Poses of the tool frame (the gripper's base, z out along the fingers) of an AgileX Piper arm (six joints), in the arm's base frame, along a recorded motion.
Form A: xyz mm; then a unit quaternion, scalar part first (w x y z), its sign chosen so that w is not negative.
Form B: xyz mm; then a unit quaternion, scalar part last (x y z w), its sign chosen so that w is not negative. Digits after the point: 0 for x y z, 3 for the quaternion.
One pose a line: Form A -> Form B
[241 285 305 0.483 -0.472 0.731 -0.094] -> [241 285 305 -0.472 0.731 -0.094 0.483]
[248 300 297 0.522 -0.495 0.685 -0.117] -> [248 300 297 -0.495 0.685 -0.117 0.522]
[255 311 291 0.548 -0.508 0.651 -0.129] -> [255 311 291 -0.508 0.651 -0.129 0.548]
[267 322 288 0.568 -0.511 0.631 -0.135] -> [267 322 288 -0.511 0.631 -0.135 0.568]
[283 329 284 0.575 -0.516 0.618 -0.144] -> [283 329 284 -0.516 0.618 -0.144 0.575]
